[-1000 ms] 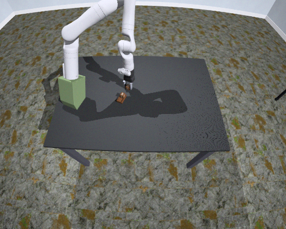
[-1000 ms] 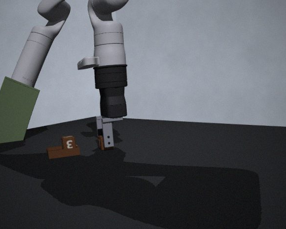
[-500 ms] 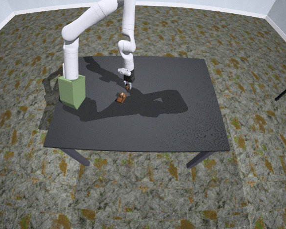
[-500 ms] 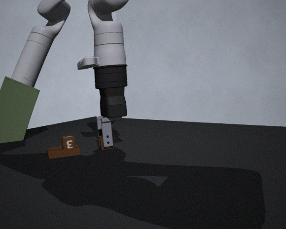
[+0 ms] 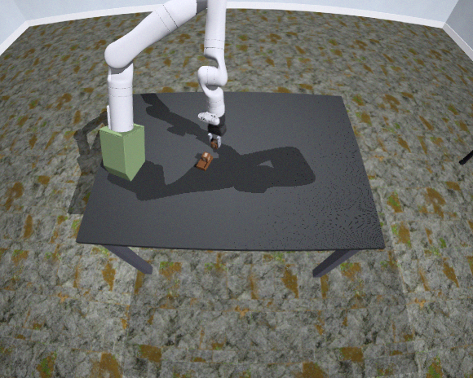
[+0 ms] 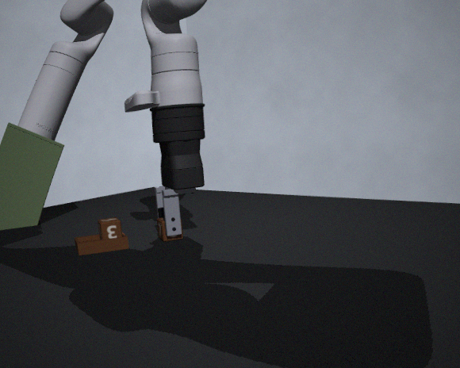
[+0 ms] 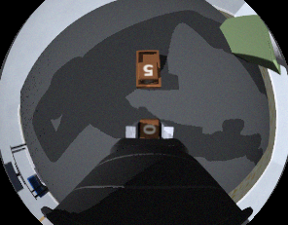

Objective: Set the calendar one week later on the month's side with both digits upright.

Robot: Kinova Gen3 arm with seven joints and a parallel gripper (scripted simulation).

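Now: the cube 30 mm behind my hand and 90 mm to the right of it. Also, from my hand: brown calendar tray (30 mm behind, 100 mm to the right, 20 mm below).
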